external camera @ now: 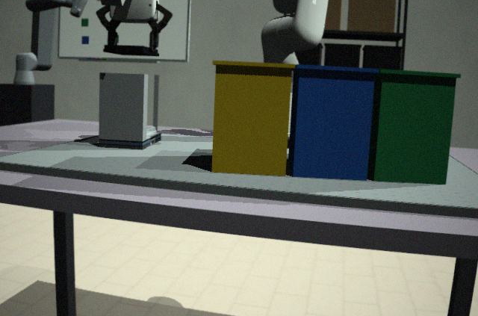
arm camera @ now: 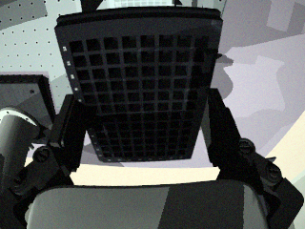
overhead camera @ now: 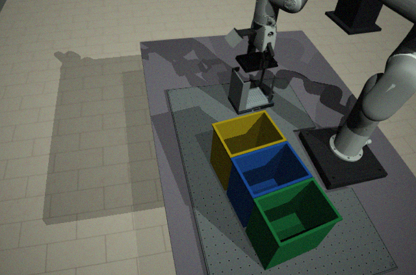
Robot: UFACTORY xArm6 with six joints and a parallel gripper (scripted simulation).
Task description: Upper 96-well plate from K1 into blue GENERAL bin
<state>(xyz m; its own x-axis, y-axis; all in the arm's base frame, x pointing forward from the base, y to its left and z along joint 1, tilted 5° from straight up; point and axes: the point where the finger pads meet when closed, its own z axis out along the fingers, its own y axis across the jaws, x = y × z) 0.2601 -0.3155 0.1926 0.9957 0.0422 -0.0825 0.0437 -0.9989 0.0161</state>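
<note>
The blue bin is 140 mm ahead of my hand, 410 mm to the left of it and 130 mm below it. The rest, counted from my hand: grey rack wall: 70 mm ahead, 130 mm below; then white 96-well plate: 190 mm below; then dark 96-well plate: 10 mm below.
</note>
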